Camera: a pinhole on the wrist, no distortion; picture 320 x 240 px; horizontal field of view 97.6 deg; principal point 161.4 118.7 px. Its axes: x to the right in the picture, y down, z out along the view. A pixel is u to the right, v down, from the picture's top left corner.
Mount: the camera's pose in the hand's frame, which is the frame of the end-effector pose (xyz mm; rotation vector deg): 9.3 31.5 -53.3 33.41 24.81 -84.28
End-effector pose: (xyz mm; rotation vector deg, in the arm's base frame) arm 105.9 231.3 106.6 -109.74 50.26 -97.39
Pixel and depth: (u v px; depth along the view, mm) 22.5 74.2 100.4
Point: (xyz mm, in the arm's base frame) 177.2 214.7 33.7
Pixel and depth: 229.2 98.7 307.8
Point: 244.9 450.5 245.3
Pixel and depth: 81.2 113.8 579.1
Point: 705.0 271.9 -2.7
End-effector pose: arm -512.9 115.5 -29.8 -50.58 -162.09 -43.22
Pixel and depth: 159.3 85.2 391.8
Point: -513.5 32.7 -361.4
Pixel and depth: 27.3 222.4 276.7
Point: -593.7 424.1 -262.3
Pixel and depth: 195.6 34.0 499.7
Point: -435.3 -199.7 -468.0
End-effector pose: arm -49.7 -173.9 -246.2 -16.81 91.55 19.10
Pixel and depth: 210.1 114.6 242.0
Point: 100.8 -308.8 -245.2
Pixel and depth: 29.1 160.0 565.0
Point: 576.5 214.9 -370.3
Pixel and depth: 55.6 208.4 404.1
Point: 366.5 41.0 -481.0
